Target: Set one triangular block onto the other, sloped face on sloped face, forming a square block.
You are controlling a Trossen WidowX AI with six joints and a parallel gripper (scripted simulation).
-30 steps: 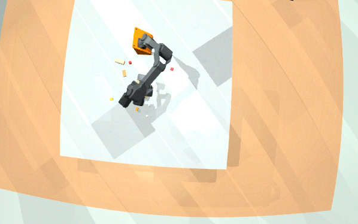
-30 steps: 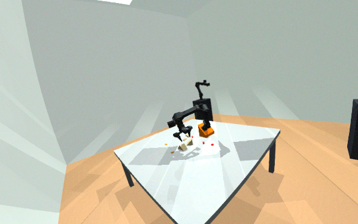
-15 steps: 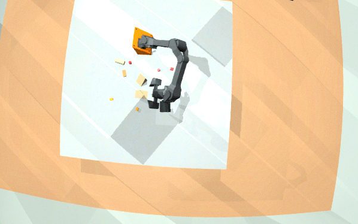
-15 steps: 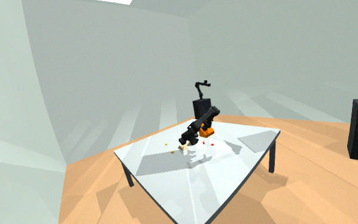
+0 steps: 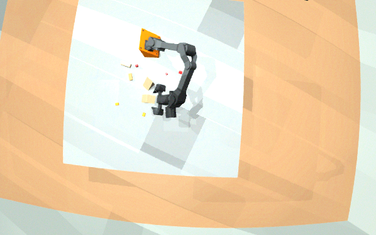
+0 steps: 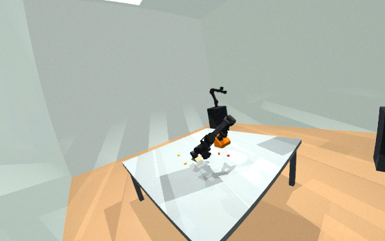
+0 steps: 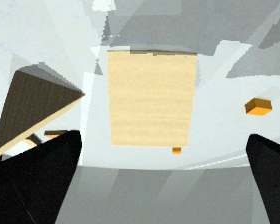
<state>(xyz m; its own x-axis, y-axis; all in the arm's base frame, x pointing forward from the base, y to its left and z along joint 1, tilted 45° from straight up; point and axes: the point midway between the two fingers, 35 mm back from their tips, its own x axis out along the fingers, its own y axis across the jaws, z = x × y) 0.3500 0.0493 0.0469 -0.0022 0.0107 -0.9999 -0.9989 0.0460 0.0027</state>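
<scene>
Right now the tan triangular block is 4 cm to the right of my gripper tip, 3 cm below it and 1 cm behind it.
</scene>
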